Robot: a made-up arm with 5 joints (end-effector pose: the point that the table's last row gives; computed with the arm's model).
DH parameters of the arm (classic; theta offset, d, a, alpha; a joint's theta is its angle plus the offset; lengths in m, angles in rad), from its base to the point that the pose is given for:
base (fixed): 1.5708 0.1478 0 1.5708
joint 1: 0.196 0 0.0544 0
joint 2: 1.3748 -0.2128 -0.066 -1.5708
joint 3: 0 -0.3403 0.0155 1.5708
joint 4: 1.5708 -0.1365 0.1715 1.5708
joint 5: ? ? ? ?
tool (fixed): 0.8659 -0.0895 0 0
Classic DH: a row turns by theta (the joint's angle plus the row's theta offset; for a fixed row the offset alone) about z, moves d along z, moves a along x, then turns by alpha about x.
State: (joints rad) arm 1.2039 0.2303 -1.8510 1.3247 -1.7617
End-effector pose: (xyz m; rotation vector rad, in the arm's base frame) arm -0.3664 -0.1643 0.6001 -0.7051 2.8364 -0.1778
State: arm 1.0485 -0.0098 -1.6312 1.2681 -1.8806
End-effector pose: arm -0.4155 0.0359 0.6076 -0.6365 2.7624 -0.8103
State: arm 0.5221 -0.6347 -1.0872 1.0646 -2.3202
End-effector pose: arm -0.4841 0.3855 0.2229 -0.7285 1.6275 -2.4876
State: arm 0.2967 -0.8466 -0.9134 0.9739 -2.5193
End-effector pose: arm -0.4870 0.3525 0.0317 0.7624 -0.8601 2.8782
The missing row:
joint 5: 0.7049 0 0.117 0
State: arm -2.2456 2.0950 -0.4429 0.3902 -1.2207
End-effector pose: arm -0.4616 0.0745 -0.0546 -0.0561 0.5231 -1.3133
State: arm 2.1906 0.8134 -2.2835 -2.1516 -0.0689
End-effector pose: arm 0.0479 -0.4191 0.4423 0.5029 -1.9325 1.1982
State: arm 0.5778 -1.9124 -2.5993 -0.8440 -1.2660
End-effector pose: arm 0.0391 -0.0354 0.0716 2.2827 -1.8805 0.8036
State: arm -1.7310 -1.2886 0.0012 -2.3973 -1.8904
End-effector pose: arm -0.4580 -0.4134 -0.1197 0.5853 0.8126 -1.7557
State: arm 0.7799 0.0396 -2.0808 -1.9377 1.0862
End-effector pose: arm -0.0415 0.3411 0.3257 0.4348 -0.8414 -2.8472
